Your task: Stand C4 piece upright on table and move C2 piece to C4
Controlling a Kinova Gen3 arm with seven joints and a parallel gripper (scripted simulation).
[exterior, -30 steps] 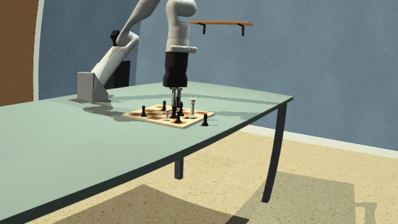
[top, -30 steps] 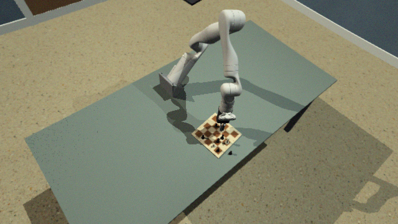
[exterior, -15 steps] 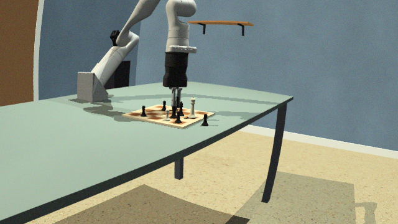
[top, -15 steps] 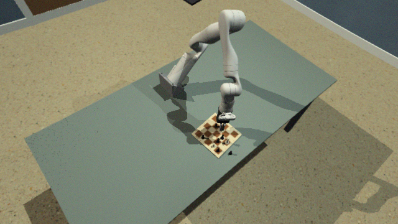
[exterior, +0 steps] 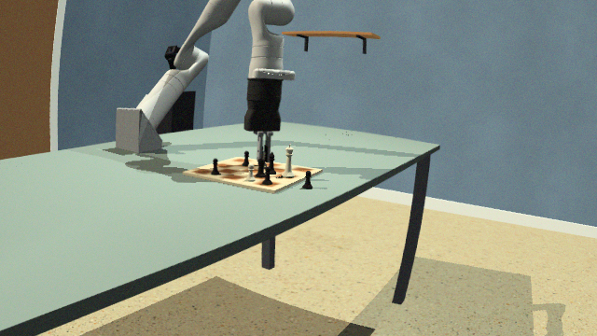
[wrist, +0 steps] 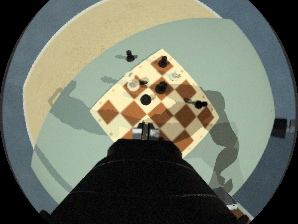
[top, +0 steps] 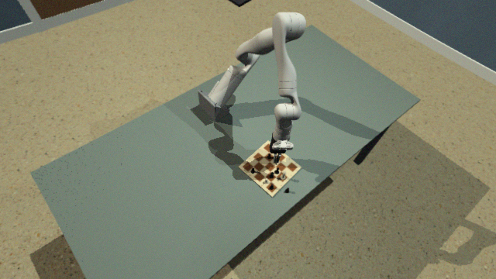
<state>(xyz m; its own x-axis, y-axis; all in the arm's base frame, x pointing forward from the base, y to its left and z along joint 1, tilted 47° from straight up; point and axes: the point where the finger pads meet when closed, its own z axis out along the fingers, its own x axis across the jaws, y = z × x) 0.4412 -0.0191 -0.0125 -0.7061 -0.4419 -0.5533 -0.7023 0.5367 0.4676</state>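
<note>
My hand is 40 mm to the left of the small chessboard and 30 mm above it. From my hand the other things lie so: tall white piece: 80 mm ahead, 40 mm to the right.
</note>
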